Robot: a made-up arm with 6 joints.
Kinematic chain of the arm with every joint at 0, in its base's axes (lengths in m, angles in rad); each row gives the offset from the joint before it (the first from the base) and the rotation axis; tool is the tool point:
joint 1: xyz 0 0 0.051 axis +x
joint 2: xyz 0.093 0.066 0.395 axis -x
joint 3: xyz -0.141 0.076 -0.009 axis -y
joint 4: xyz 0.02 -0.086 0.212 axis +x
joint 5: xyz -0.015 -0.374 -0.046 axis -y
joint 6: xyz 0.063 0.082 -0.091 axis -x
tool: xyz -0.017 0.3 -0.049
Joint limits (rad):
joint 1: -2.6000..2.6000
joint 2: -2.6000..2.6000
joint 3: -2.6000..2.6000
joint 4: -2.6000..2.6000
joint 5: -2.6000..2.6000
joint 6: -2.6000..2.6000
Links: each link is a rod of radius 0.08 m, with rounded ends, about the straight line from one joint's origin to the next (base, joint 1, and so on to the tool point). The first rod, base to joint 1, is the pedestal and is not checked.
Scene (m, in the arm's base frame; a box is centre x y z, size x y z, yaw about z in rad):
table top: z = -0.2
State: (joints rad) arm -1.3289 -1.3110 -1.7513 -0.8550 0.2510 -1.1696
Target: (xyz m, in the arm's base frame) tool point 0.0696 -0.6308 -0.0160
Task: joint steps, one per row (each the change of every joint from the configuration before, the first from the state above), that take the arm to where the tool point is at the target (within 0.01 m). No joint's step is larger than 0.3 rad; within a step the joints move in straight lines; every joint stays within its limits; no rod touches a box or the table.
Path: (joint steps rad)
1: 0.2868 -0.0137 0.2031 -0.0039 0.0586 -0.1252
2: 0.2868 -0.0138 0.2030 -0.0038 0.0587 -0.1253
3: 0.2868 -0.0137 0.2031 -0.0039 0.0586 -0.1252
4: 0.2868 -0.0137 0.2031 -0.0039 0.0586 -0.1252
5: 0.2868 -0.0138 0.2030 -0.0039 0.0586 -0.1253
6: 0.2867 -0.0137 0.2031 -0.0038 0.0587 -0.1252
7: 0.2868 -0.0137 0.2030 -0.0039 0.0586 -0.1252

